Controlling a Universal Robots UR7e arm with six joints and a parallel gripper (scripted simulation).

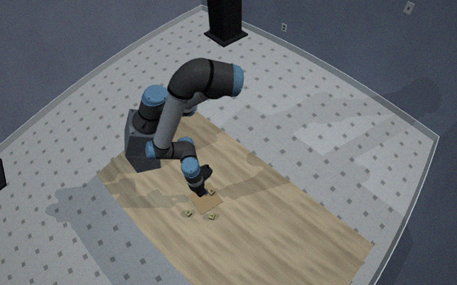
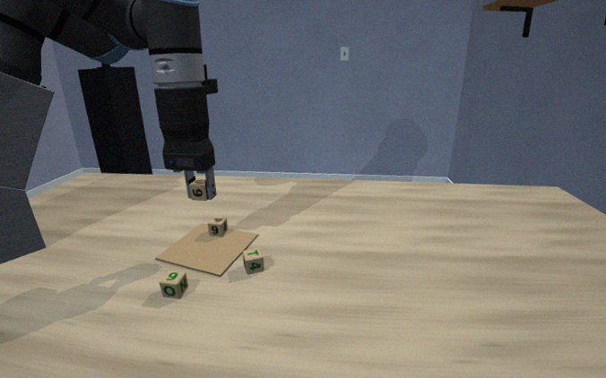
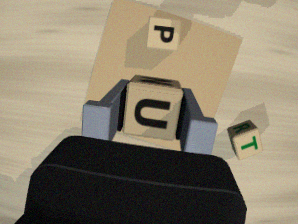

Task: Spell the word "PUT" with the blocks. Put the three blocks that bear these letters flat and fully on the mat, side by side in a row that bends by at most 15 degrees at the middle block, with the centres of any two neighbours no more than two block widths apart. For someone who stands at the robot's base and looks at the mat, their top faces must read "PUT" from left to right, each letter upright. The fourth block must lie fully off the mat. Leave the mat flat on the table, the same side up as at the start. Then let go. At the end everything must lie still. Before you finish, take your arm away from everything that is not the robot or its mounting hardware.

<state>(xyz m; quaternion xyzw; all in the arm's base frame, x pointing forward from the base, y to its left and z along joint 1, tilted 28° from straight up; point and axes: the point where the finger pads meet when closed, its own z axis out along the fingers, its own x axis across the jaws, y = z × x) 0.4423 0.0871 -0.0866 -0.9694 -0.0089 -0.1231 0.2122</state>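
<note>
Right now my hand is right at the U block. Round my hand: tan mat (120 mm below); then P block (40 mm to the left, 100 mm below); then T block (110 mm ahead, 40 mm to the right, 110 mm below).
</note>
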